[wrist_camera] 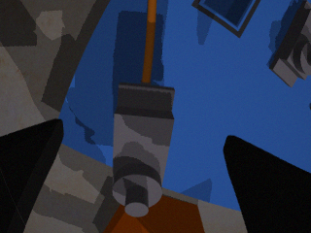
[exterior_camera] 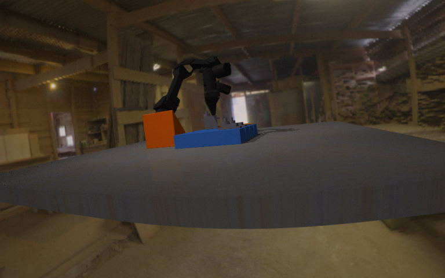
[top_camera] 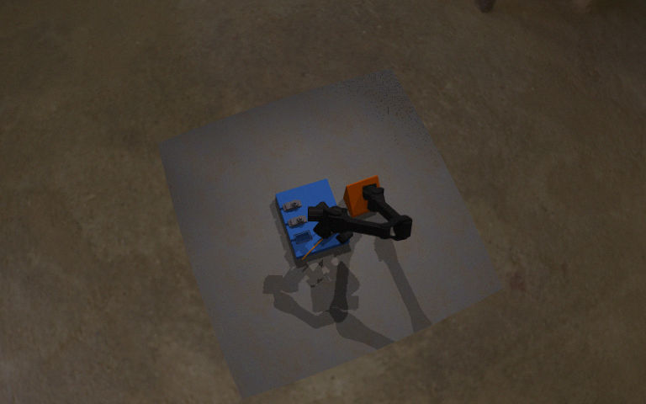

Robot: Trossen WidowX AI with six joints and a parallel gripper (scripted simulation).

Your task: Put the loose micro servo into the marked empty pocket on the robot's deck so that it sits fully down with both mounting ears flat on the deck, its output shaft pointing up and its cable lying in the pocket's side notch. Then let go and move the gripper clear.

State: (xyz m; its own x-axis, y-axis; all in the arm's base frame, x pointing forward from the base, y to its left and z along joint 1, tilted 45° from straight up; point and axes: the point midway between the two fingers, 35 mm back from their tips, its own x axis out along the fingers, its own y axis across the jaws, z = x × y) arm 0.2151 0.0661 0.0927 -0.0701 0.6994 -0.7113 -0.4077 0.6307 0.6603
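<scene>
The deck lies 90 mm to the right of my gripper tip, 80 mm below it and 10 mm ahead of it.
</scene>
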